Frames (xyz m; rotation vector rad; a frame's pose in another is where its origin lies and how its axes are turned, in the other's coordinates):
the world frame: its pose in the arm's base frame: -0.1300 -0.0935 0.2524 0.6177 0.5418 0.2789
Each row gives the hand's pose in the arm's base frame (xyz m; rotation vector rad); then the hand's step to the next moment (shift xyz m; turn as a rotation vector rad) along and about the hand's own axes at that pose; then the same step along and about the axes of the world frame.
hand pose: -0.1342 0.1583 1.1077 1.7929 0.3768 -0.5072
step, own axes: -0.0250 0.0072 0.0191 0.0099 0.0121 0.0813
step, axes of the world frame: -0.0308 -0.0051 0.0080 -0.0251 -0.0728 0.0305
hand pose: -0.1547 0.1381 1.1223 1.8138 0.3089 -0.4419
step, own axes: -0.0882 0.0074 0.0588 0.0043 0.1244 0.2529
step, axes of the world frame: -0.1047 -0.0180 0.0019 -0.1109 -0.1932 0.1727
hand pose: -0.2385 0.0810 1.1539 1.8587 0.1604 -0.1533
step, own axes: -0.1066 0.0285 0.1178 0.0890 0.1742 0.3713
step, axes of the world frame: -0.1394 -0.0807 0.0106 -0.0858 -0.3010 0.2795
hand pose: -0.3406 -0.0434 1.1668 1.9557 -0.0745 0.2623
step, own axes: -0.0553 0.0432 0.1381 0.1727 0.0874 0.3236
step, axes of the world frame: -0.0836 -0.1268 0.0306 0.0386 -0.2695 0.2608
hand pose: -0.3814 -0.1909 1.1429 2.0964 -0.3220 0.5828
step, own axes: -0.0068 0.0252 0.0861 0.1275 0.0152 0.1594
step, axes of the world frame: -0.0176 -0.0842 0.0264 0.0641 -0.1238 0.1499
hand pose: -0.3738 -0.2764 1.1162 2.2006 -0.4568 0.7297
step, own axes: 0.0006 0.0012 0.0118 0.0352 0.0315 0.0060
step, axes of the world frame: 0.0016 -0.0113 0.0031 -0.0151 -0.0010 0.0452
